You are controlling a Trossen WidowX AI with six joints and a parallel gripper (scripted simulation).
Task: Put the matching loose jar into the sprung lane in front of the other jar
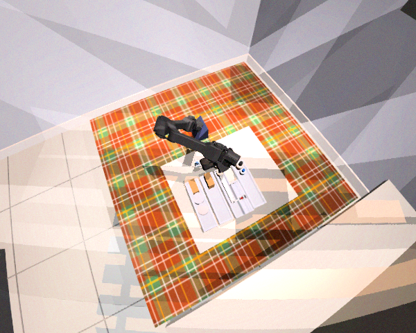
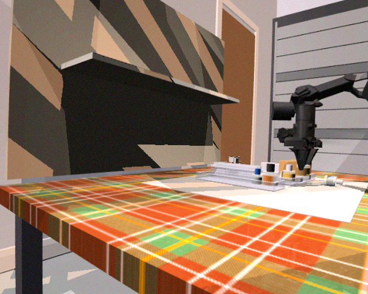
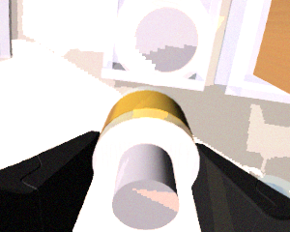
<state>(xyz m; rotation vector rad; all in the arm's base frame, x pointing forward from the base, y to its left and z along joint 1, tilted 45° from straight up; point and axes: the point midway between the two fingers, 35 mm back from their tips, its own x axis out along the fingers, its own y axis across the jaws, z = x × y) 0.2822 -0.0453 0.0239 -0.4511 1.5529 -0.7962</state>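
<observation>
Right now my gripper tip is 9 cm to the left of the small loose jar, 9 cm past it and 4 cm above it. From my gripper tip the other things lie so: lane rack (20 cm ahead, 3 cm below, 1 cm to the right).
</observation>
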